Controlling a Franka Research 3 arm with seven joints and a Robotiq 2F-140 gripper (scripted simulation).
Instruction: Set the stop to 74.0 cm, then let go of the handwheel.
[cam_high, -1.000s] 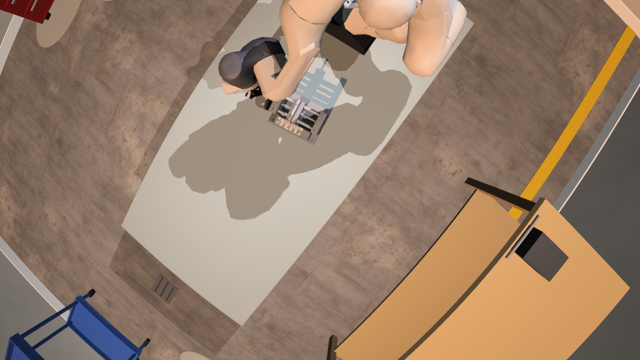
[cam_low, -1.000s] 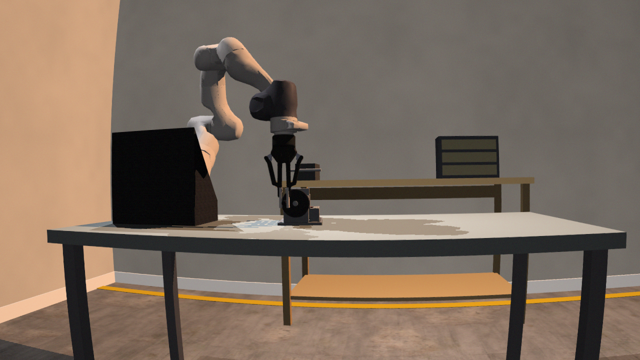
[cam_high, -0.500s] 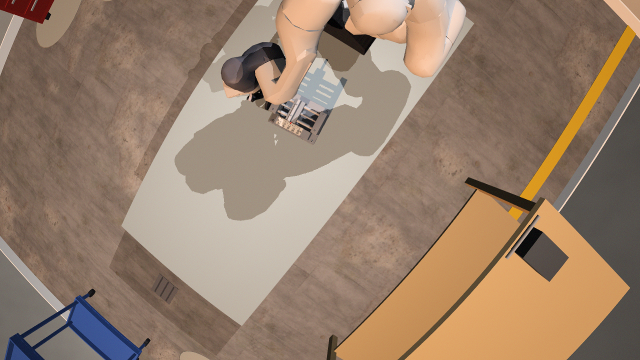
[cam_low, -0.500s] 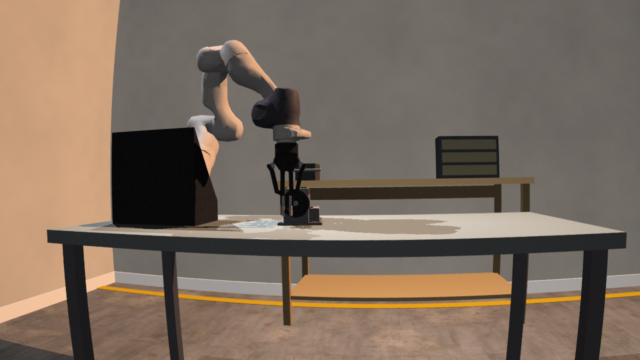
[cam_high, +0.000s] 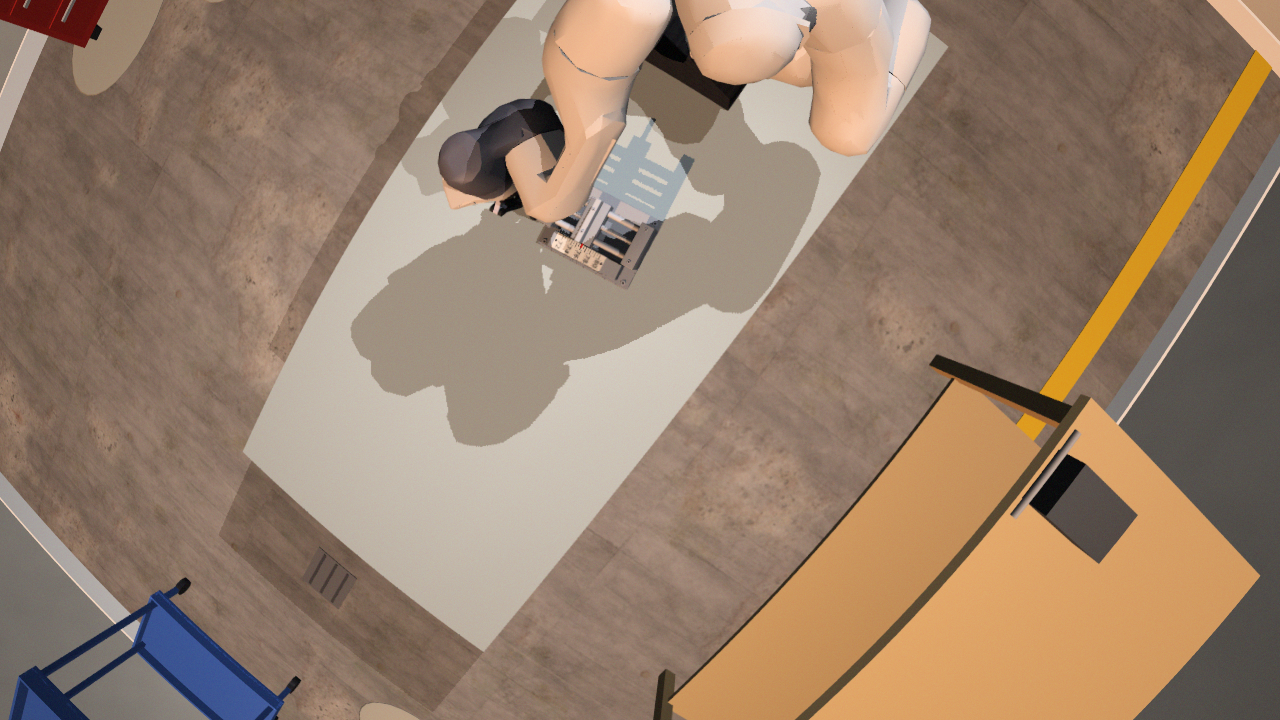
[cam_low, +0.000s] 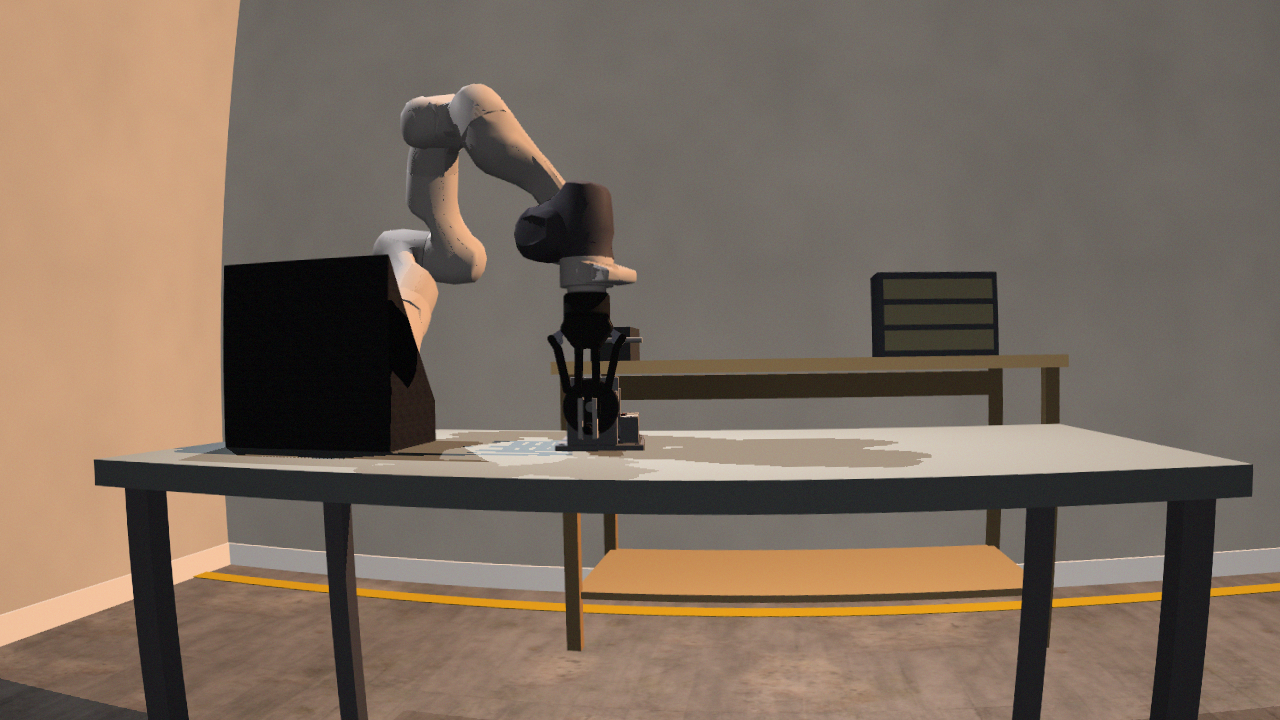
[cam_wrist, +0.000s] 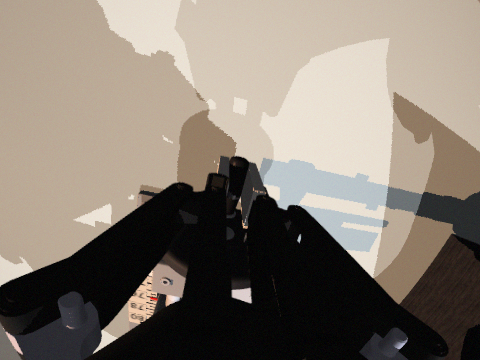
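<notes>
My gripper is now 2 cm to the right of the black handwheel and 1 cm above it.
</notes>
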